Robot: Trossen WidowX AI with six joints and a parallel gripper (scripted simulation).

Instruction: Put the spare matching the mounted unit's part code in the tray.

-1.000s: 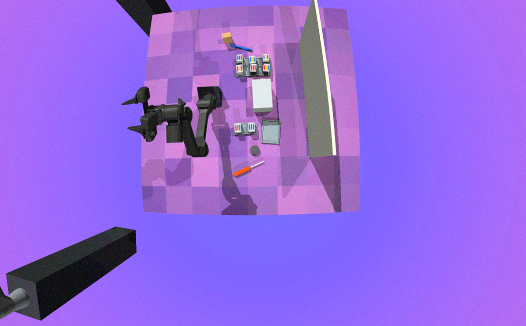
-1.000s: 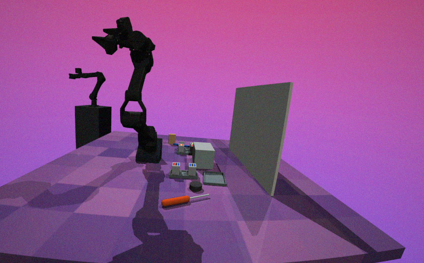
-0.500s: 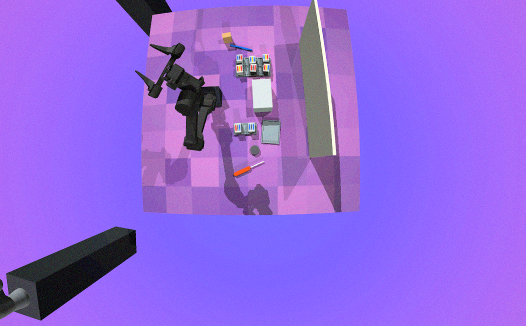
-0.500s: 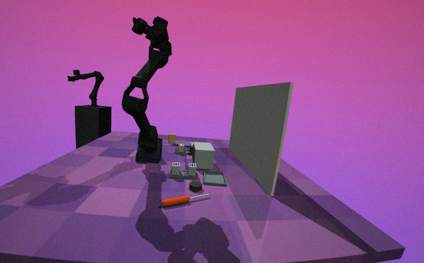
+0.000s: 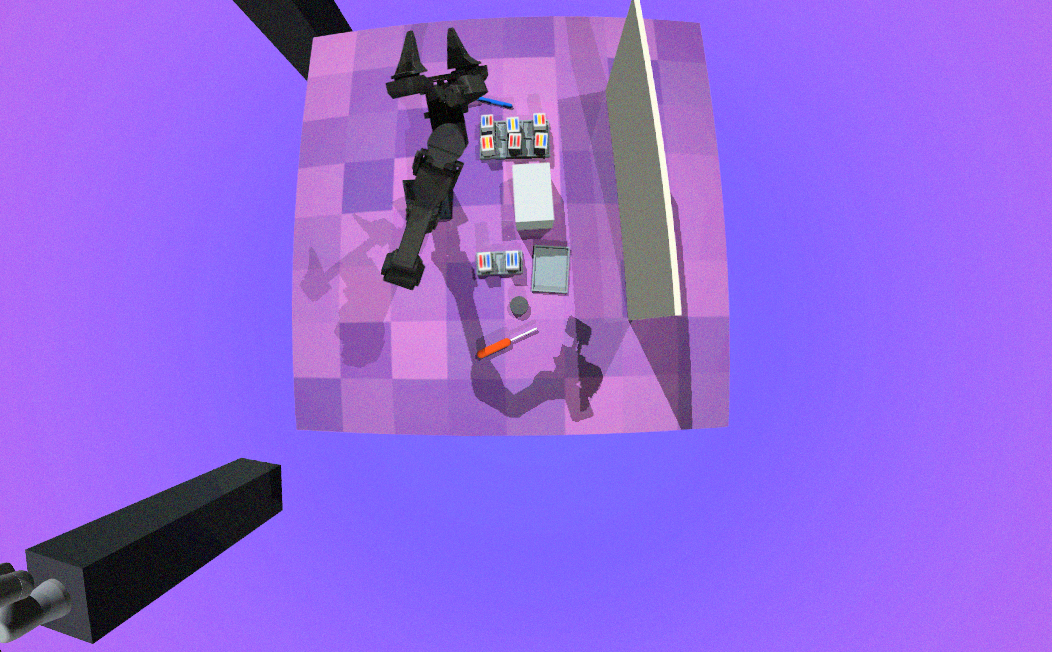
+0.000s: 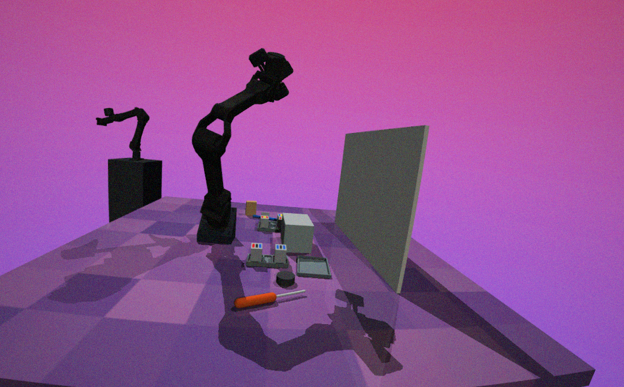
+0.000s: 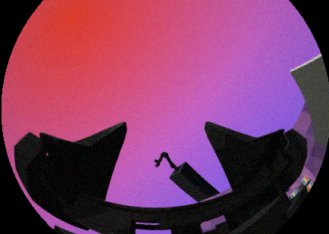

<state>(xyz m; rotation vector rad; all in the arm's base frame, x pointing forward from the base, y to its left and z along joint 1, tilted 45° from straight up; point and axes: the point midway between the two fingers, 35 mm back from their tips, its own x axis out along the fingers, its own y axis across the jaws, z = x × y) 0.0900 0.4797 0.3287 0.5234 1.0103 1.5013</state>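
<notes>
My gripper tip is now 64 cm above the low grey rack, 29 cm to the left of it and 9 cm short of it. Round my gripper tip: tall grey panel 42 cm below, 41 cm ahead, 8 cm to the right; blue pen 64 cm below, 20 cm to the left, 2 cm ahead; brown block 61 cm below, 25 cm to the left, 7 cm behind.
</notes>
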